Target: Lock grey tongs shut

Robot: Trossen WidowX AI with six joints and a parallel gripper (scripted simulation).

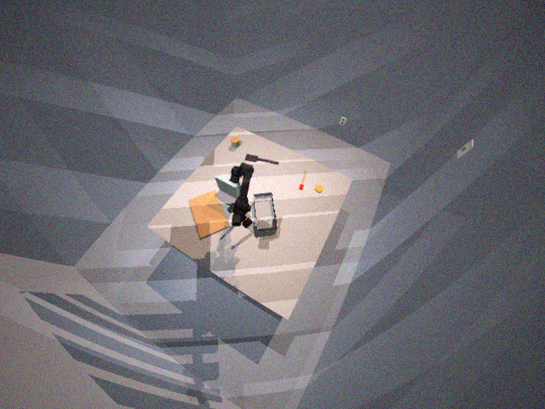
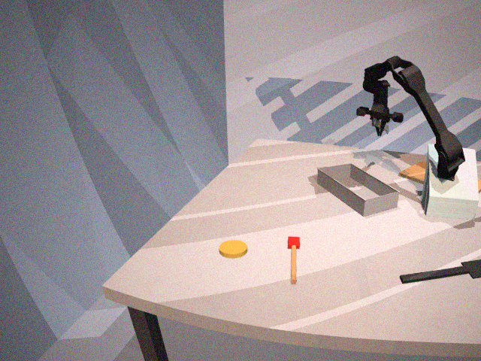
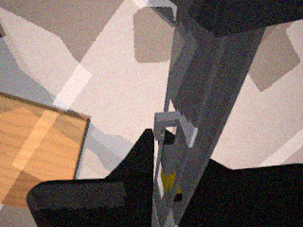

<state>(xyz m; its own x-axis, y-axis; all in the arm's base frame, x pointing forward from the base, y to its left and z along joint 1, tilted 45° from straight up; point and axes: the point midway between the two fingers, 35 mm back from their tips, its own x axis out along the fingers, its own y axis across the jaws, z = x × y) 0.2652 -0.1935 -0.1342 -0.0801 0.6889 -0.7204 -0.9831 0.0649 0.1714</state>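
Now: the wooden board 31 cm behind my gripper tip, 6 cm to the right of it and 16 cm below it. From my gripper tip the other things lie so: grey roasting tin 6 cm ahead, 20 cm to the left, 14 cm below; then yellow mark 1 cm to the left, 5 cm above; then red-headed spatula 17 cm ahead, 63 cm to the left, 16 cm below.
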